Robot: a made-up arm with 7 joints. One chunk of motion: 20 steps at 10 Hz.
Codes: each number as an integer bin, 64 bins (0 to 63) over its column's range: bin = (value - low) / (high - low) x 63, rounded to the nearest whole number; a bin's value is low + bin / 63 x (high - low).
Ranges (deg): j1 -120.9..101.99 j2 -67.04..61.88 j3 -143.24..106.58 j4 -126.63..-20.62 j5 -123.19..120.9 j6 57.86..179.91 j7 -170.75..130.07
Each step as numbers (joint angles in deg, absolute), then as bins.
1 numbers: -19.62 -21.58 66.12 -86.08 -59.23 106.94 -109.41
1 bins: 29 22 53 24 17 25 13
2 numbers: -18.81 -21.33 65.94 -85.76 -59.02 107.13 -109.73
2 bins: 29 22 53 24 17 25 13
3 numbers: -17.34 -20.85 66.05 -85.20 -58.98 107.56 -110.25
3 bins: 29 23 53 25 17 26 13
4 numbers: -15.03 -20.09 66.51 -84.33 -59.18 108.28 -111.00
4 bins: 30 23 53 25 17 26 13
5 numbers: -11.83 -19.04 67.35 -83.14 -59.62 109.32 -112.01
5 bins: 31 23 53 26 16 27 12
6 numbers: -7.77 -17.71 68.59 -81.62 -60.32 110.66 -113.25
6 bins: 32 24 53 27 16 27 12
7 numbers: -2.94 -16.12 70.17 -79.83 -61.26 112.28 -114.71
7 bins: 33 25 54 28 16 28 12
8 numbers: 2.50 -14.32 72.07 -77.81 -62.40 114.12 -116.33
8 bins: 35 26 54 29 16 29 11
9 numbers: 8.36 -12.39 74.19 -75.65 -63.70 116.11 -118.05
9 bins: 37 27 55 30 15 30 11
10 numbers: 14.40 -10.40 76.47 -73.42 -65.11 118.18 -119.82
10 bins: 38 28 55 32 15 31 11
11 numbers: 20.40 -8.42 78.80 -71.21 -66.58 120.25 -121.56
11 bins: 40 29 56 33 15 32 10
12 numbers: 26.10 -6.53 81.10 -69.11 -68.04 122.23 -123.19
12 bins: 42 30 57 34 14 33 10
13 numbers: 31.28 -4.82 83.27 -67.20 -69.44 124.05 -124.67
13 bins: 43 30 57 35 14 34 10
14 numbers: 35.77 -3.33 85.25 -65.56 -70.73 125.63 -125.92
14 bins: 44 31 58 36 14 35 9
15 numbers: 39.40 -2.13 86.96 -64.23 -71.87 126.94 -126.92
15 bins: 45 32 58 37 13 36 9
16 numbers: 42.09 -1.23 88.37 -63.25 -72.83 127.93 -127.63
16 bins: 46 32 58 38 13 36 9
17 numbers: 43.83 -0.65 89.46 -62.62 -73.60 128.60 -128.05
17 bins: 47 32 59 38 13 37 9
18 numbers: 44.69 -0.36 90.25 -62.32 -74.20 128.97 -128.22
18 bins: 47 33 59 38 13 37 9
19 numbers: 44.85 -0.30 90.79 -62.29 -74.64 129.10 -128.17
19 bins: 47 33 59 38 13 37 9
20 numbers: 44.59 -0.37 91.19 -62.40 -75.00 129.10 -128.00
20 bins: 47 33 59 38 12 37 9
